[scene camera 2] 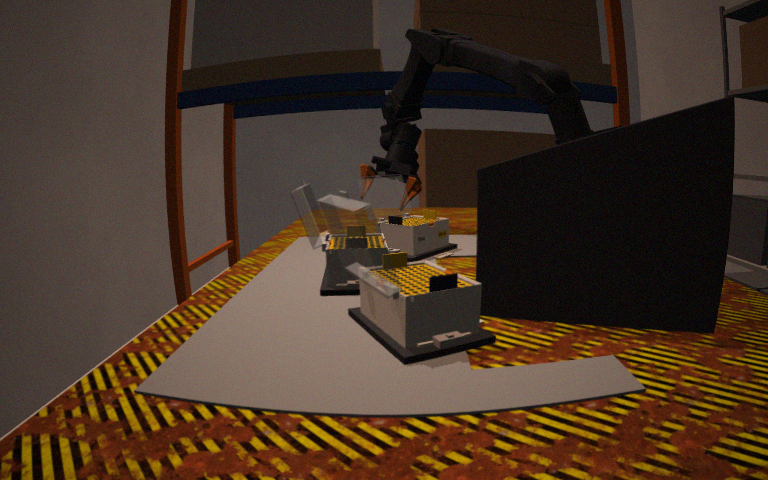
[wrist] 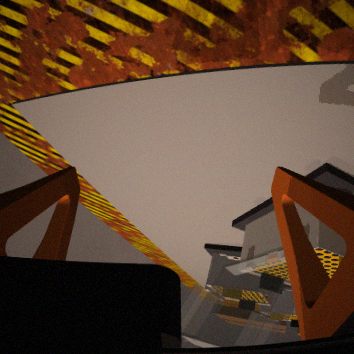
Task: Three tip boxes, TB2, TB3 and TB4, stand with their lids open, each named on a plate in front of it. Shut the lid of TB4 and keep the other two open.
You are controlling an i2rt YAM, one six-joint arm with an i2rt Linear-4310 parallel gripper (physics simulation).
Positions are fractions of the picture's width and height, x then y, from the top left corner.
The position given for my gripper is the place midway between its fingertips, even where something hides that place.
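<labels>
Here is my gripper, which I can see in the wrist view (0.50, 0.50) and likewise in scene camera 2 (0.50, 0.43).
</labels>
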